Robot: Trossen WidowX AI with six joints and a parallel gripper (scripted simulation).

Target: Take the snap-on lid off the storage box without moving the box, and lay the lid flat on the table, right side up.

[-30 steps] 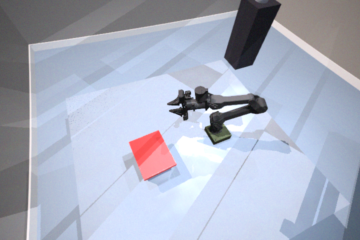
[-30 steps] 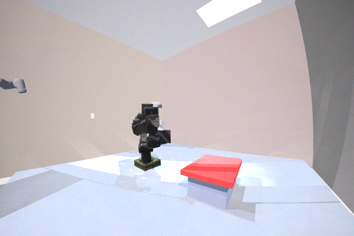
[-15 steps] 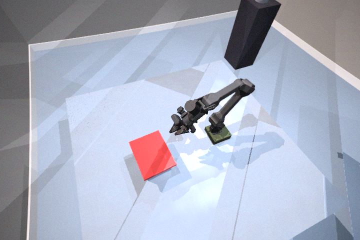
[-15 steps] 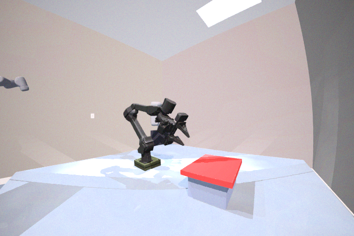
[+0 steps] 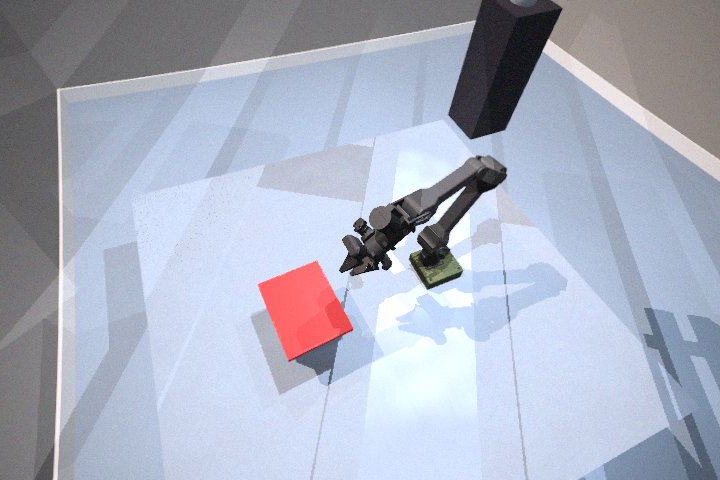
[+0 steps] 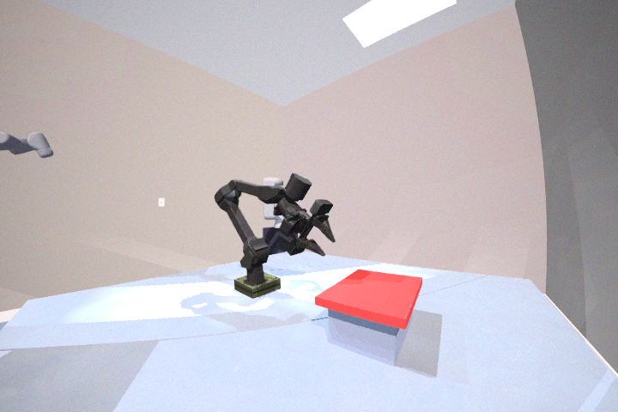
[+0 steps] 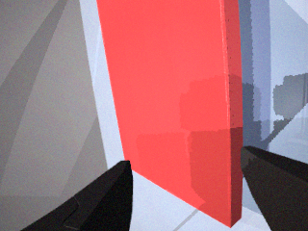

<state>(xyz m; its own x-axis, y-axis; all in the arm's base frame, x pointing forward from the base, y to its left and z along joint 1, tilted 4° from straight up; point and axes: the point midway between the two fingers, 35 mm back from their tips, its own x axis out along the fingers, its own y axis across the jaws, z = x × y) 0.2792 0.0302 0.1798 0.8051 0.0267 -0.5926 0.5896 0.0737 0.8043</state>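
Right now my gripper tip is 120 mm short of the red lid, 80 mm above it and 10 mm to the right of it. From my gripper tip the other things lie so: box: 140 mm below, 120 mm ahead, 10 mm to the left.
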